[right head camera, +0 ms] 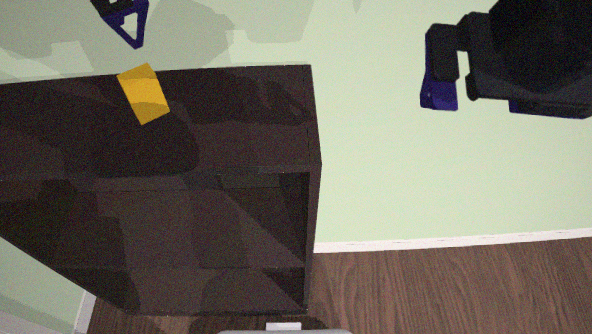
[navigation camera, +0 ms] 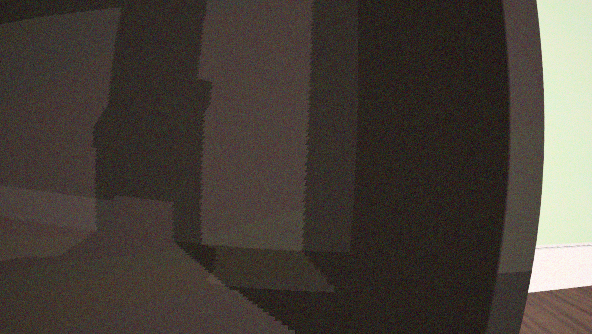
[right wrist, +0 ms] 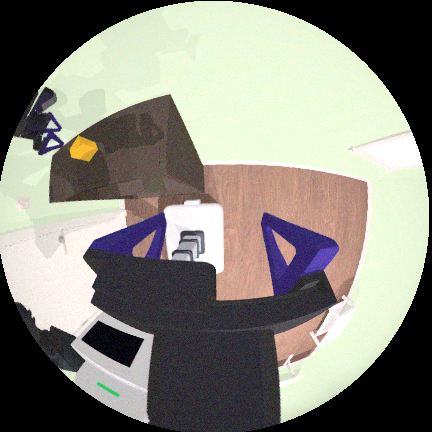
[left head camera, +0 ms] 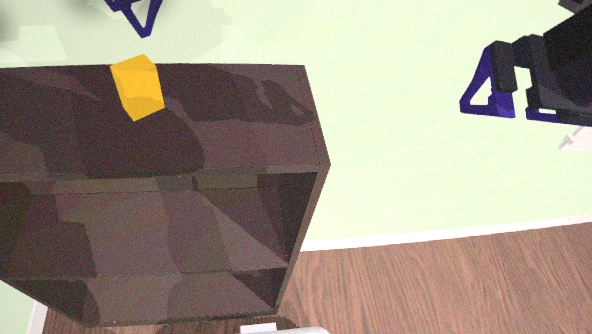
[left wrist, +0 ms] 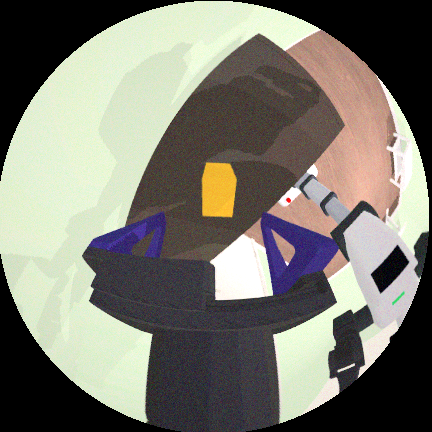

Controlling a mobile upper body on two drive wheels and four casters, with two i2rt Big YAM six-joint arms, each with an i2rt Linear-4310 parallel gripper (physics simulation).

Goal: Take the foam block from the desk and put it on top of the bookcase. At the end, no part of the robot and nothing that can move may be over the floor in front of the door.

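Pixels of known places: left gripper, fingertip midpoint: (right head camera: 129, 35) (right wrist: 61, 136) (left head camera: 131, 23) (left wrist: 212, 216); right gripper, fingertip midpoint: (right head camera: 467, 103) (right wrist: 213, 217) (left head camera: 495, 110); left arm's base at its link origin: (left wrist: 346, 335).
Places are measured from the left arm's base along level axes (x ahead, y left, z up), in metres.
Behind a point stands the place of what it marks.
The yellow foam block (left head camera: 139, 90) {x 0.545, y -0.004, z -0.292 m} (right head camera: 145, 95) {x 0.548, y -0.009, z -0.293 m} (left wrist: 218, 190) {x 0.574, y -0.006, z -0.260 m} (right wrist: 83, 149) {x 0.555, y -0.018, z -0.293 m} rests on top of the dark brown bookcase (left head camera: 260, 145) {x 0.473, y -0.203, z -0.350 m} (right head camera: 250, 145) {x 0.474, y -0.198, z -0.350 m} (left wrist: 225, 125) {x 0.618, y -0.086, z -0.350 m} (right wrist: 135, 172) {x 0.444, y -0.222, z -0.350 m} (navigation camera: 522, 150) {x 0.429, y -0.306, z -1.175 m}, near its wall-side edge. My left gripper (left wrist: 212, 216) {x 0.582, y -0.005, z -0.192 m} (right wrist: 61, 136) {x 0.582, y -0.005, z -0.192 m} is open and empty. It is apart from the block, on the wall side of it; part of it shows at the top of both head views. My right gripper (right wrist: 213, 217) {x 0.337, y -0.446, z -0.136 m} is open and empty, in the air right of the bookcase in the head views. The desk cannot be made out for certain.
A pale door (right wrist: 35, 250) {x 0.146, y 0.658, z -0.241 m} with a handle is at the lower left of the right wrist view. My white base (right wrist: 212, 240) {x 0.010, y -0.398, z -1.150 m} stands close to the bookcase's front. White-framed furniture (left wrist: 400, 160) (right wrist: 332, 320) {x -1.943, y -2.725, z -1.260 m} stands by the far wall. A pale panel (right wrist: 390, 150) {x 0.730, y -1.657, z -0.356 m} is on another wall.
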